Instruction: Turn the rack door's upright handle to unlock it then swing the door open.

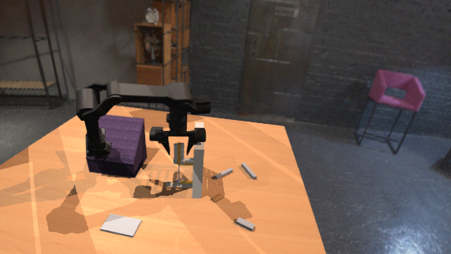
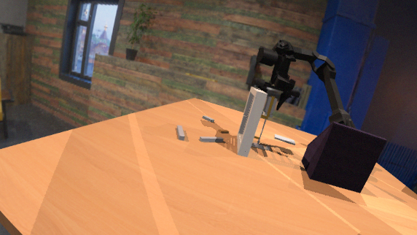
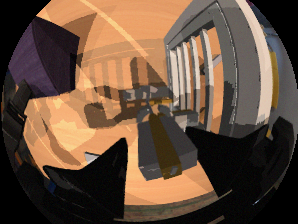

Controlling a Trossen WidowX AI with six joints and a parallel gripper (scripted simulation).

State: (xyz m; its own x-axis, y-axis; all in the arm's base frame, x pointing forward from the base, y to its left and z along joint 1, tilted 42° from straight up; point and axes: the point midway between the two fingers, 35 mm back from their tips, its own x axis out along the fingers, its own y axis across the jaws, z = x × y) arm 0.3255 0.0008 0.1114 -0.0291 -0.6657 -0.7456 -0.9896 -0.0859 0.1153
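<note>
Now: the handle 10 mm to the left of my gripper tip and 30 mm below it. Also, from my gripper tip: flat grey plate (150 mm behind, 200 mm to the right, 160 mm below); brown block (150 mm ahead, 40 mm to the right, 160 mm below).
</note>
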